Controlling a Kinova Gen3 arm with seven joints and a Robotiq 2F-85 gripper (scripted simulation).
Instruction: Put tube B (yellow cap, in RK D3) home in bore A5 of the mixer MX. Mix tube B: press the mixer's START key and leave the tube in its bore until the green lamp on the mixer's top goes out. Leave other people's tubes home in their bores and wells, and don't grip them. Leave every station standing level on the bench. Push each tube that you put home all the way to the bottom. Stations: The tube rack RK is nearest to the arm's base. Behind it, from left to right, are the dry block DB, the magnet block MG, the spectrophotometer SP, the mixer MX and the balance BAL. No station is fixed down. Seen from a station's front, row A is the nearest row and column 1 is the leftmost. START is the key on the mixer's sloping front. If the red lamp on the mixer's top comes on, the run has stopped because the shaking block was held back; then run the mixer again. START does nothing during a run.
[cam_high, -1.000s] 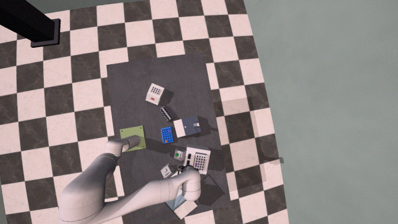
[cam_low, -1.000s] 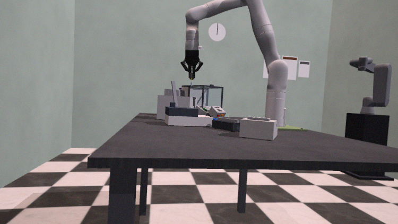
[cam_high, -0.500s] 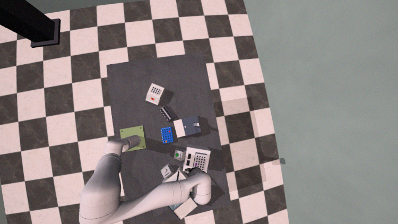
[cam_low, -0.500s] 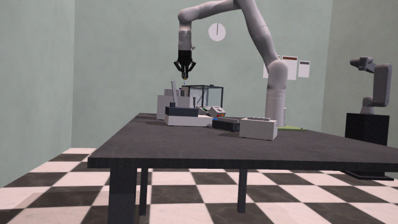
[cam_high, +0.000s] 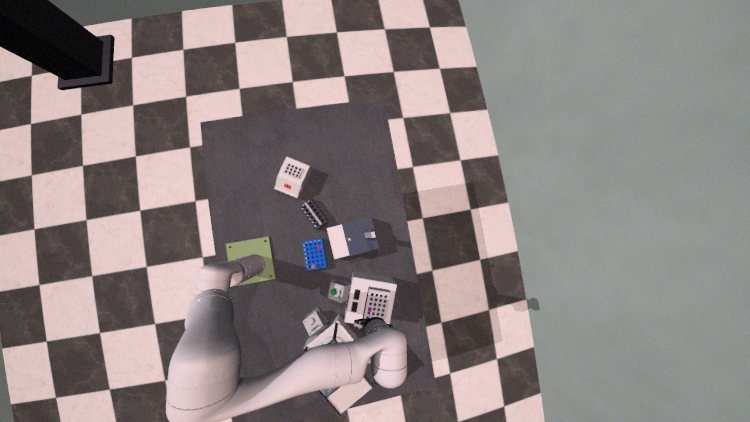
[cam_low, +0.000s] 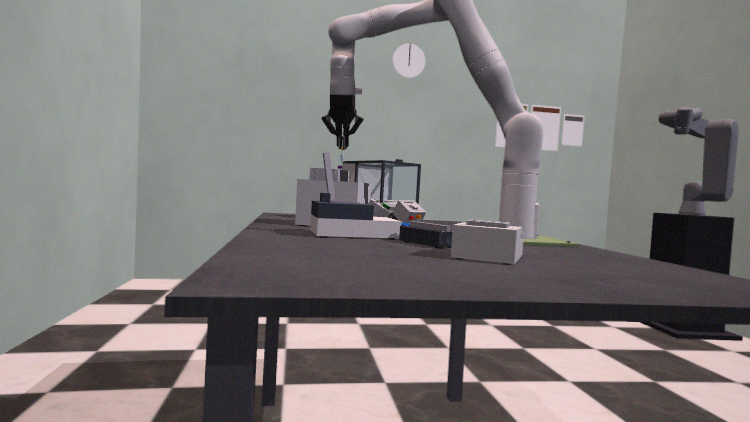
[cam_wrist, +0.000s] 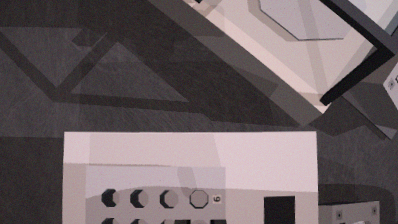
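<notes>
My gripper is now 1 cm short of the purple-capped tube, 1 cm to the right of it and 10 cm above it. From my hand the other things lie so: blue tube rack RK: 20 cm behind, 23 cm to the left, 24 cm below; then print key: 24 cm behind, 4 cm to the right, 18 cm below; then green start key: 14 cm behind, 7 cm to the left, 18 cm below.
</notes>
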